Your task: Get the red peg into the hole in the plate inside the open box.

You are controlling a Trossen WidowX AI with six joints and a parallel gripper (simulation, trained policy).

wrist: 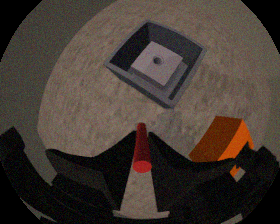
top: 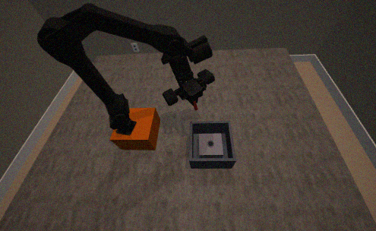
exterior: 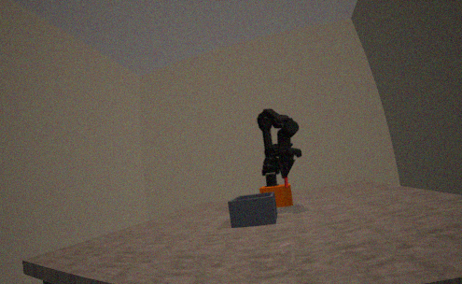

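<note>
The pale plate is 12 cm to the right of my gripper tip, 10 cm below it and 8 cm ahead of it. The rest, counted from my gripper tip: red peg (right at my gripper tip); grey box (12 cm to the right, 12 cm below, 8 cm ahead).
</note>
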